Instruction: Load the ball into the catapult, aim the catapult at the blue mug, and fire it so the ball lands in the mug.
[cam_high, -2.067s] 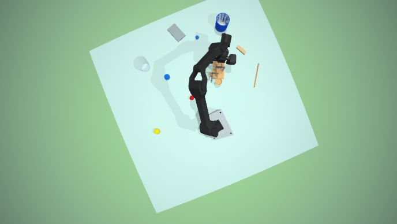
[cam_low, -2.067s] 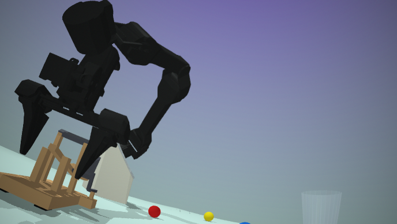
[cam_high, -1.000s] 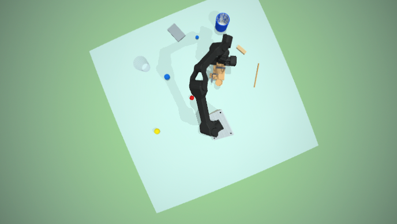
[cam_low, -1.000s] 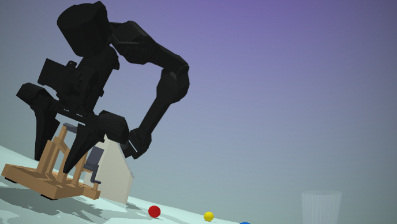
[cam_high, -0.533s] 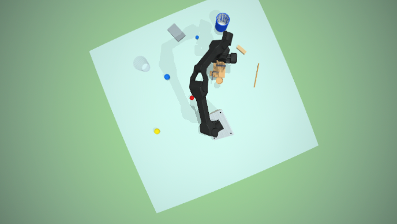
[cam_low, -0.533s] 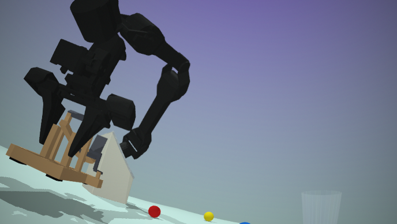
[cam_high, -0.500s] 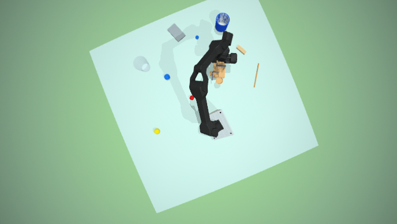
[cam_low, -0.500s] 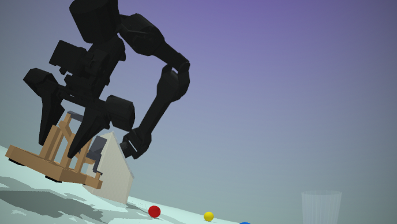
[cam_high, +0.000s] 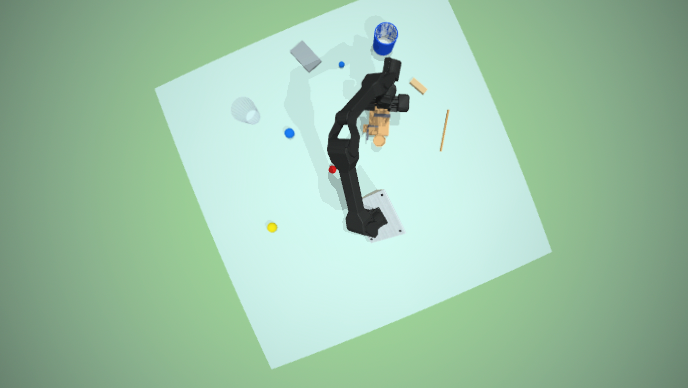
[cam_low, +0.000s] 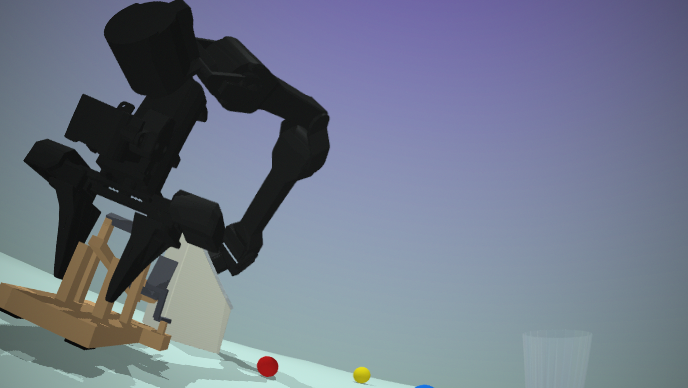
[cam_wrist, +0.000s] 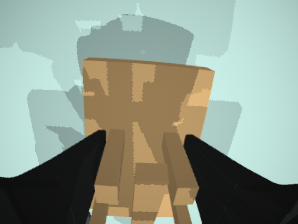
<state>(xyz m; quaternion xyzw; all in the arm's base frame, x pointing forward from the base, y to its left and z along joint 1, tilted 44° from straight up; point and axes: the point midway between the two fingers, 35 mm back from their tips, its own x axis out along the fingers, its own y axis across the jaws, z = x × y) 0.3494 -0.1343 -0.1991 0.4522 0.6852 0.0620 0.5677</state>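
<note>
My gripper tip is now 280 mm to the right of the red ball, 110 mm past it and 30 mm above it. The rest, counted from my gripper tip: small wooden block (190 mm to the right, 40 mm below, 10 mm ahead); small blue ball (240 mm ahead, 30 mm to the left, 30 mm below); catapult (50 mm to the left, 50 mm behind, 20 mm above).
</note>
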